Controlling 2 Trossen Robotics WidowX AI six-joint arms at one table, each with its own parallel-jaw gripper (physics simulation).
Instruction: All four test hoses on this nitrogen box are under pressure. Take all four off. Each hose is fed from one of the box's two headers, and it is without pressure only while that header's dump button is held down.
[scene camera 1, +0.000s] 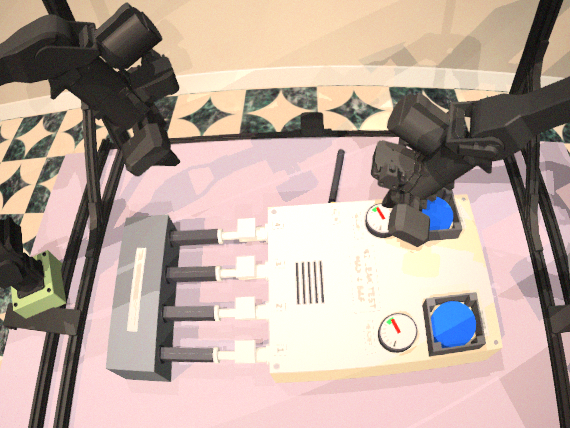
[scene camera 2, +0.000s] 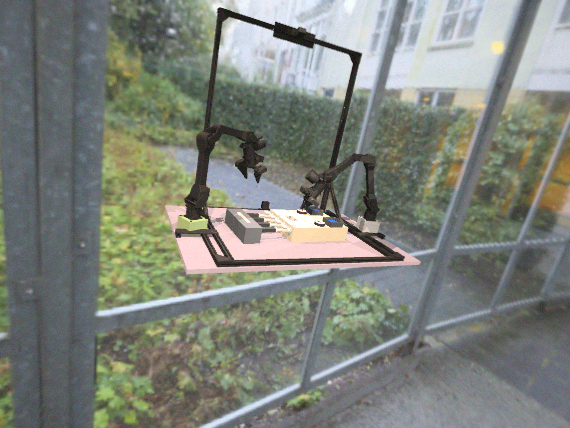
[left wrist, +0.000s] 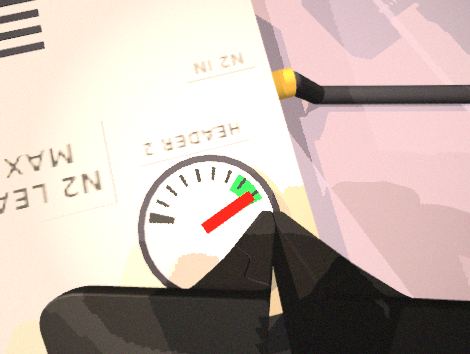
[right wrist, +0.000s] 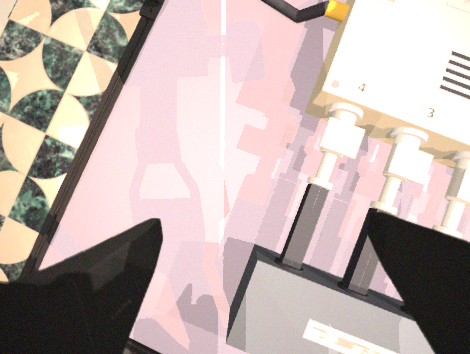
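Seen in the pictures: left gripper, fingertip midpoint: (scene camera 1: 383, 205) (scene camera 2: 300, 209) (left wrist: 270, 221); right gripper, fingertip midpoint: (scene camera 1: 170, 143) (scene camera 2: 252, 180) (right wrist: 264, 225); left arm's base, link origin: (scene camera 2: 369, 219); right arm's base, link origin: (scene camera 1: 30, 279) (scene camera 2: 193, 217).
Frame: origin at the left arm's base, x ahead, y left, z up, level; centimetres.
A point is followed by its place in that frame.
The cream nitrogen box (scene camera 1: 335, 330) @[y 16.6, x 47.8, z -1.4 cm] (scene camera 2: 315, 235) @[y 21.4, x 42.0, z -5.7 cm] has four hoses plugged in at its left side in scene camera 1: hose 4 (scene camera 1: 195, 236) @[y 4.4, x 73.6, z -2.9 cm] (right wrist: 305, 227) @[y 4.1, x 74.2, z -2.9 cm], hose 3 (scene camera 1: 192, 273) @[y 11.1, x 72.0, z -2.9 cm], hose 2 (scene camera 1: 190, 313) @[y 17.9, x 70.2, z -2.9 cm] and hose 1 (scene camera 1: 187, 354) @[y 24.6, x 68.8, z -2.9 cm]. The header 2 gauge (scene camera 1: 376, 223) @[y -1.3, x 44.3, z 0.1 cm] (left wrist: 185, 200) @[y -1.5, x 44.3, z 0.1 cm] and the lower gauge (scene camera 1: 391, 337) @[y 17.0, x 39.7, z 0.1 cm] have needles at green. The upper blue button (scene camera 1: 441, 214) @[y -4.6, x 33.6, z 0.2 cm] is partly hidden; the lower blue button (scene camera 1: 453, 324) @[y 14.0, x 30.6, z 0.3 cm] shows fully. My left gripper (scene camera 1: 401, 214) (left wrist: 270, 221) @[y -4.9, x 43.5, z 0.2 cm] is shut and empty, over the header 2 gauge's edge beside the upper button. My right gripper (scene camera 2: 251, 179) @[y -1.6, x 75.3, z 13.9 cm] (right wrist: 264, 225) @[y -1.6, x 75.3, z 13.9 cm] is open and empty, high above the table.
A grey block (scene camera 1: 140, 300) @[y 18.3, x 78.7, z -1.3 cm] (right wrist: 280, 310) @[y 6.2, x 82.0, z -1.3 cm] holds the hoses' far ends. A dark supply hose (scene camera 1: 337, 175) @[y -15.8, x 52.7, z -8.0 cm] (left wrist: 390, 94) @[y -15.1, x 52.6, z -8.0 cm] leaves the box's upper side through a yellow fitting (left wrist: 285, 83) @[y -6.6, x 51.7, z -4.5 cm]. Black frame rails (scene camera 1: 89, 280) @[y 15.3, x 94.4, z -7.6 cm] (scene camera 2: 310, 260) @[y 48.0, x 53.3, z -7.6 cm] run around the table.
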